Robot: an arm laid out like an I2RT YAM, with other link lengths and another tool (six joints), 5 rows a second.
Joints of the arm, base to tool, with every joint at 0 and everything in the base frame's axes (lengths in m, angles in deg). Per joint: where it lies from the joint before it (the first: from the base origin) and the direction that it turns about. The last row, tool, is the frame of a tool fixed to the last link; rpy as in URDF.
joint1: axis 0 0 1 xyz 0 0 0.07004
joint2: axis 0 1 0 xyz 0.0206 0.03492 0.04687
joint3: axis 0 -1 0 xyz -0.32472 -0.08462 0
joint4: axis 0 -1 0 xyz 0.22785 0.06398 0.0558
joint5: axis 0 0 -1 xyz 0.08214 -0.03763 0.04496
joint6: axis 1 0 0 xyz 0.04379 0 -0.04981
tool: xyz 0.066 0.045 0.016 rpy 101.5 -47.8 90
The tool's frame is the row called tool.
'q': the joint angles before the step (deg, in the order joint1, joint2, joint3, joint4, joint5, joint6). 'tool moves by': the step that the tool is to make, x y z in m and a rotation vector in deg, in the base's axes. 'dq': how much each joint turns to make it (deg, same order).
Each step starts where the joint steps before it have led.
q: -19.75, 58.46, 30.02, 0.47, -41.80, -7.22
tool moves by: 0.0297, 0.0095, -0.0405, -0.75, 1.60, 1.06
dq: 6.06, 10.36, -6.38, 16.49, 4.96, 1.70
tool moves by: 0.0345, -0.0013, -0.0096, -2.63, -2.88, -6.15
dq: 4.23, 7.04, -1.58, 13.65, 10.22, 3.17
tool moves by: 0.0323, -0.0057, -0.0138, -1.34, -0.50, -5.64
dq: 2.12, 7.97, 0.24, 9.19, 7.65, 1.96
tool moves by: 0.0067, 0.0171, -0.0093, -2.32, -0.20, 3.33
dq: 3.44, 3.06, 0.11, 2.69, 0.95, -2.20
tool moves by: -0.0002, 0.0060, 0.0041, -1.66, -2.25, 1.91
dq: 0.90, -0.09, 0.01, 1.66, -0.39, -1.88
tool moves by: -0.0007, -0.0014, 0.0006, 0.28, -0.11, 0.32
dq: -0.51, 0.00, -0.02, 0.11, -0.88, -0.02
